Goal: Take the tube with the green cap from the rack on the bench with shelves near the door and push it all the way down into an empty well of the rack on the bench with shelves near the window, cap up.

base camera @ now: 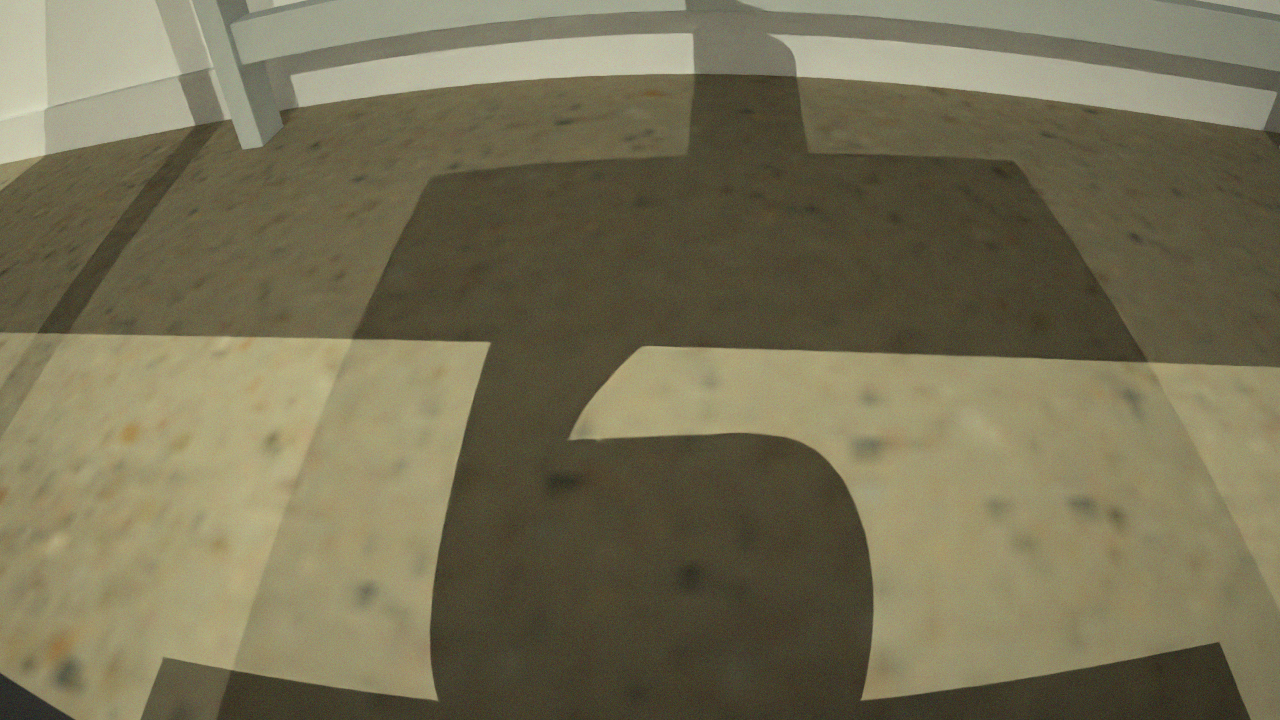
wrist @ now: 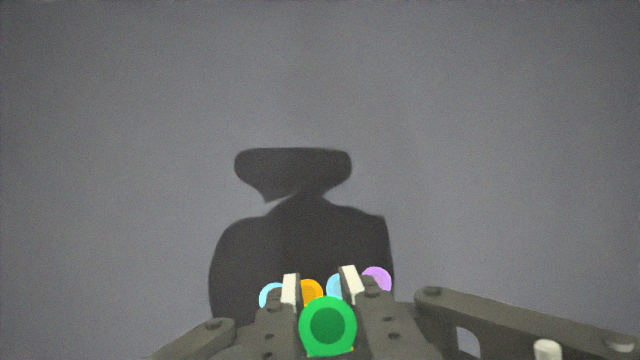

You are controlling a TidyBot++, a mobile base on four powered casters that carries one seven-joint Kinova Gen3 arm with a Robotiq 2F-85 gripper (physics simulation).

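Frame: origin at the arm's base, x ahead, y right, z down, level; centimetres.
Where they show: gripper, fingertip midpoint: (wrist: 321,291).
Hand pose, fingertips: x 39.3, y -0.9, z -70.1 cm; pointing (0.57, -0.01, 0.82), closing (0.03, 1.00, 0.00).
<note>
Each offset is from my fingertips to the centre of the thing. "spot": to the spot under its first point. Level surfaces: height alone.
In the wrist view the green cap {dx -2.2, dy +0.0, dz +1.6 cm} (wrist: 327,326) of the tube shows from above at the bottom middle, between the fingers. My gripper (wrist: 321,291) is shut on the green-capped tube; the tube's body is hidden below its cap. Beyond the fingertips, partly hidden by them, are an orange cap {dx +1.7, dy -0.9, dz +11.9 cm} (wrist: 311,291), a light blue cap {dx +1.8, dy +1.2, dz +11.9 cm} (wrist: 334,286), another light blue cap (wrist: 268,294) and a purple cap {dx +2.0, dy +3.4, dz +11.9 cm} (wrist: 378,278). The rack and its wells cannot be made out under the gripper and its shadow.
A grey surface {dz +18.3 cm} (wrist: 450,150) fills the background of the wrist view, with the arm's dark shadow on it. In the base camera view a pale grey bench leg {spot: dx +53.0, dy -55.6, dz +100.1 cm} (base camera: 239,85) and a long crossbar (base camera: 465,31) stand ahead, near the white wall. The speckled floor {dz +109.7 cm} (base camera: 1029,447) carries broad shadows.
</note>
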